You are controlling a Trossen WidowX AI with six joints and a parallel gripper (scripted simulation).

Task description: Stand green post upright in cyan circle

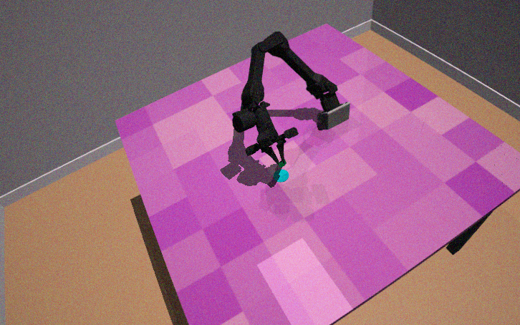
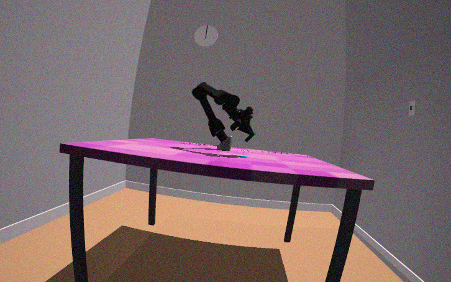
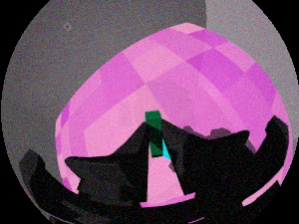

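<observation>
Now: the cyan circle 1 cm behind my gripper tip, 4 cm to the right of it and 12 cm below it. From my gripper tip the other things lie so: green post (1 cm behind, 1 cm to the right, 1 cm below).
</observation>
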